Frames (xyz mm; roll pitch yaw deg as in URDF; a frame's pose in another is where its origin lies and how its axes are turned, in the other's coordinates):
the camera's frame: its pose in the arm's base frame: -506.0 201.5 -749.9 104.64 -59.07 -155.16
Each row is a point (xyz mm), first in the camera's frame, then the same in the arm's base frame.
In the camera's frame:
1: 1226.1 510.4 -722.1
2: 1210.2 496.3 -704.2
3: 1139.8 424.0 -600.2
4: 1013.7 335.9 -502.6
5: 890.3 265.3 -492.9
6: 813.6 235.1 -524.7
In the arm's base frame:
1: -312.1 -336.5 649.5
2: -324.6 -327.1 626.5
3: -401.3 -271.9 516.6
4: -458.3 -218.7 352.0
5: -452.3 -225.3 209.8
6: -416.9 -251.2 133.1

